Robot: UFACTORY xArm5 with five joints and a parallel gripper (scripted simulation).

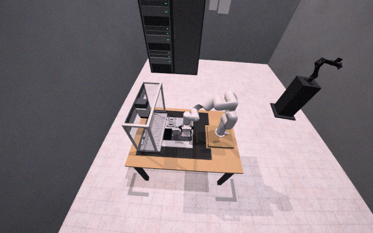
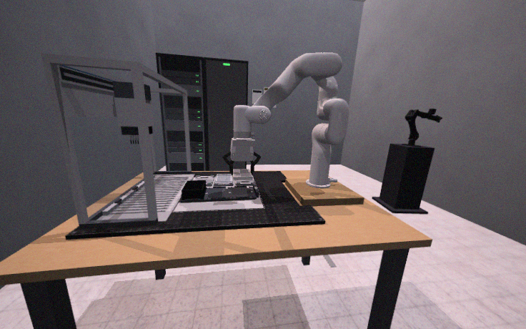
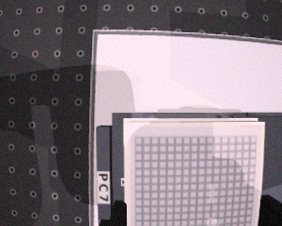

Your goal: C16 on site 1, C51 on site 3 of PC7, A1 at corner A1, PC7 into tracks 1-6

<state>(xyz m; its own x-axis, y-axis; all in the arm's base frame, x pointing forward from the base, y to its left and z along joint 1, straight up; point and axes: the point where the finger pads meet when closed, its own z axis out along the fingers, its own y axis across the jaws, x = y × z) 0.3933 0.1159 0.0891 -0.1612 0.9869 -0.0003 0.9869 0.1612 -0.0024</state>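
My hand is 10 cm short of the grey plate carrier PC7, 9 cm above it and 2 cm to the right of it. From my hand the other things lie so: post (27 cm ahead, 26 cm to the left, 14 cm above); 96-well plate C15 (17 cm to the right, 11 cm ahead, 9 cm below).
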